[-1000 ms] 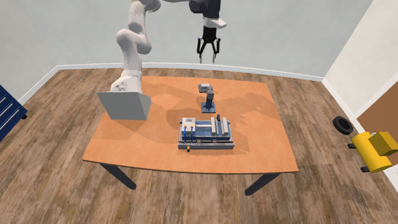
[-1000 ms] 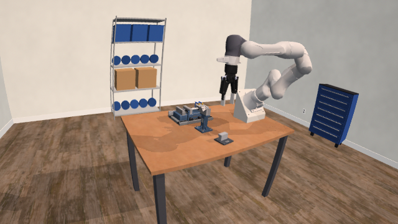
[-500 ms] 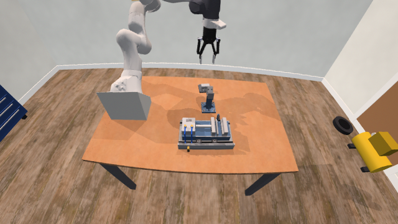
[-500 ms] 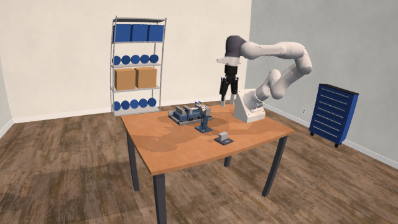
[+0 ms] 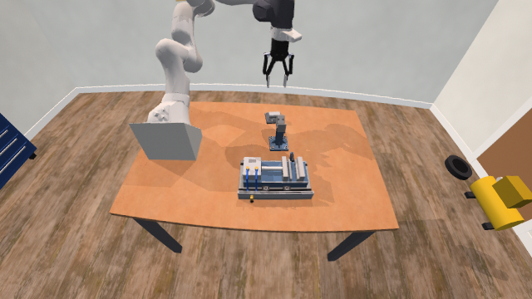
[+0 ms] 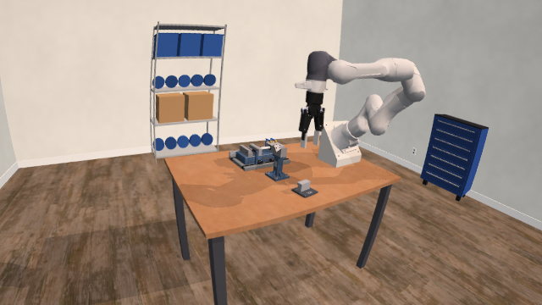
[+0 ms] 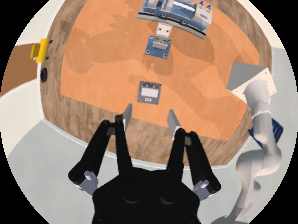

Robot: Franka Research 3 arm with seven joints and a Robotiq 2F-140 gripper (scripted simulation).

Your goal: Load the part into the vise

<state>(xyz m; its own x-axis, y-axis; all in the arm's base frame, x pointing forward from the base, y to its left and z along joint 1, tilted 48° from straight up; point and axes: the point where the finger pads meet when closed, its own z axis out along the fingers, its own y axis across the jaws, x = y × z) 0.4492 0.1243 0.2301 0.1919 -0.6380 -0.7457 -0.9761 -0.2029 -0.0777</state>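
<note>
The part lies 10 mm to the right of my hand and 220 mm below it. Round my hand: fixed jaw: 120 mm ahead, 390 mm to the right, 170 mm below; then air cylinder: 70 mm behind, 400 mm to the right, 170 mm below; then infeed plate: 10 mm to the left, 240 mm below.
</note>
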